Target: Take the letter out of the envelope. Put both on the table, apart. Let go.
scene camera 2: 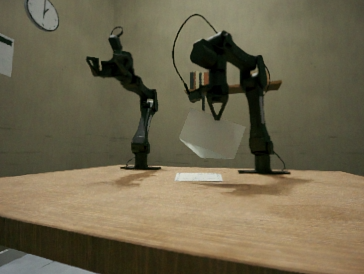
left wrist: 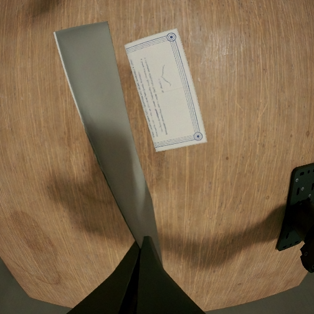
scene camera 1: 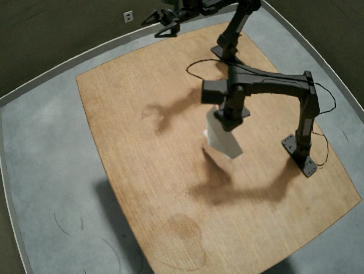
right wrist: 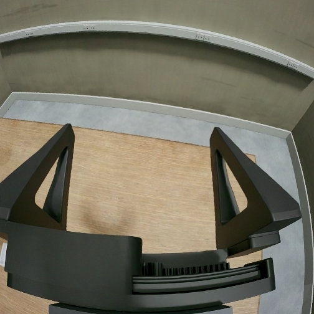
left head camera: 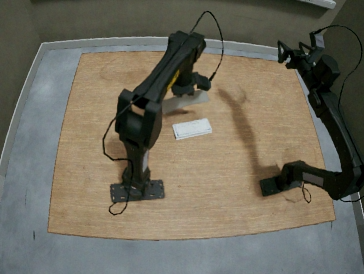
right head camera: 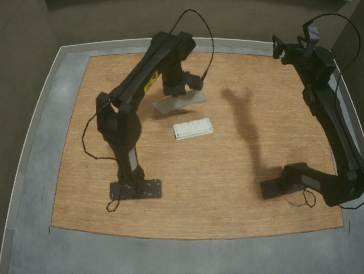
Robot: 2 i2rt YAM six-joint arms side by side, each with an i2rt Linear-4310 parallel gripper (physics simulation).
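Note:
The plain grey-white envelope (left head camera: 189, 102) (right head camera: 180, 102) (scene camera 1: 222, 139) (scene camera 2: 215, 135) (left wrist: 107, 120) hangs above the table (left head camera: 90, 150) (scene camera 2: 150, 215), tilted, pinched near one edge by my left gripper (scene camera 2: 217, 118) (left wrist: 145, 244), which is shut on it. The letter (left head camera: 192, 129) (right head camera: 193, 129) (scene camera 2: 198, 177) (left wrist: 167, 92), a white sheet with blue border and print, lies flat on the table, apart from the envelope and lower than it. In scene camera 1 the letter is not clearly visible. My right gripper (right wrist: 141, 129) (scene camera 2: 95, 64) is open and empty, raised high, far from both.
The left arm's base plate (left head camera: 137, 190) (scene camera 1: 300, 156) and the right arm's base plate (left head camera: 272, 186) (scene camera 2: 141, 168) stand on the table. Loose cables loop from both arms. A wall shelf with books (scene camera 2: 200, 80) and a clock (scene camera 2: 43, 13) show behind in scene camera 2.

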